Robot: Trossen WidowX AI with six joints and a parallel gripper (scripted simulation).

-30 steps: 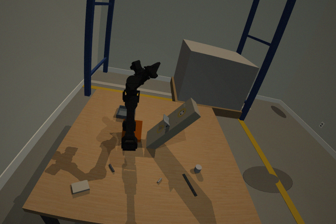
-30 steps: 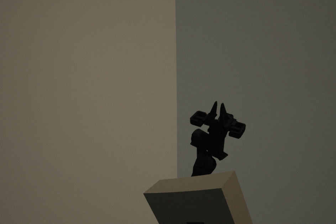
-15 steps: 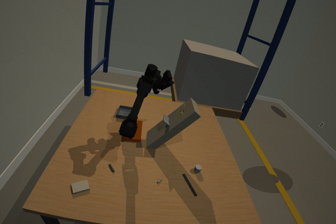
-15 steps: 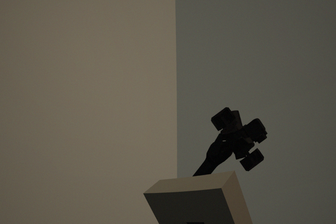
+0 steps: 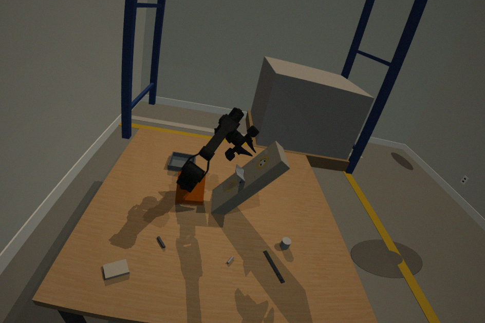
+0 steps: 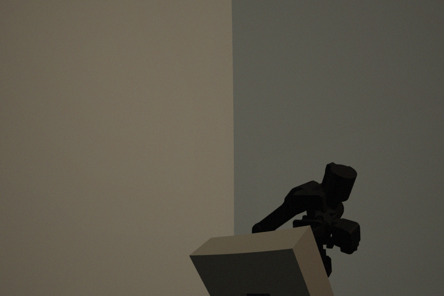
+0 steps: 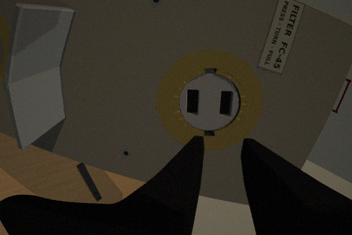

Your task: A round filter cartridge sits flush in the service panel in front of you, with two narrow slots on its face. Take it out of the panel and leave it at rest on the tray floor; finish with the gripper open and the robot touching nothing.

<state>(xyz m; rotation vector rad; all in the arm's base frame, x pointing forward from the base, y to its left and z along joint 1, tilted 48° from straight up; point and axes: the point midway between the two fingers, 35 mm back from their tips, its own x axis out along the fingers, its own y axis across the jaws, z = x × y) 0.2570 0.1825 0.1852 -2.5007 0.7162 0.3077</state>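
My gripper tip is 60 mm short of the grey filter cartridge, 50 mm above it and 10 mm to the left of it. Round my gripper tip: short dark bar (370 mm behind, 320 mm below, 290 mm to the right); then tiny light piece (360 mm to the right, 320 mm below, 70 mm behind); then grey tray (340 mm behind, 320 mm below, 300 mm to the left).
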